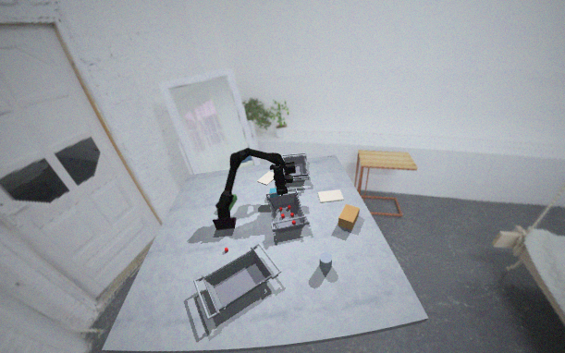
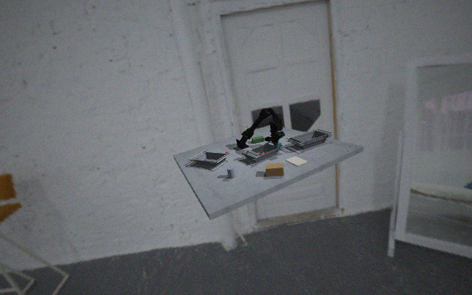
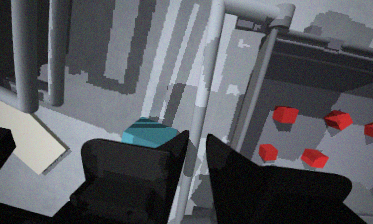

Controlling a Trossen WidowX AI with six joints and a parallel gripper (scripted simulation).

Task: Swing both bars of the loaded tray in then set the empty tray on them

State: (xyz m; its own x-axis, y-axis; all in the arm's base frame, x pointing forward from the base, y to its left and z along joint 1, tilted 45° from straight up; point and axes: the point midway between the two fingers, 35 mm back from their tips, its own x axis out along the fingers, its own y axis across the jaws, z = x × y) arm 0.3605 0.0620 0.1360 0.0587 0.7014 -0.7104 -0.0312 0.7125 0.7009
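My gripper tip is 27 cm past the grey tray and 53 cm to the left of it. From my gripper tip the other things lie so: green block (36 cm behind, 5 cm to the left, 2 cm below); orange box (34 cm ahead, 28 cm to the right, 1 cm below); teal block (4 cm behind, 5 cm to the left, 2 cm below).
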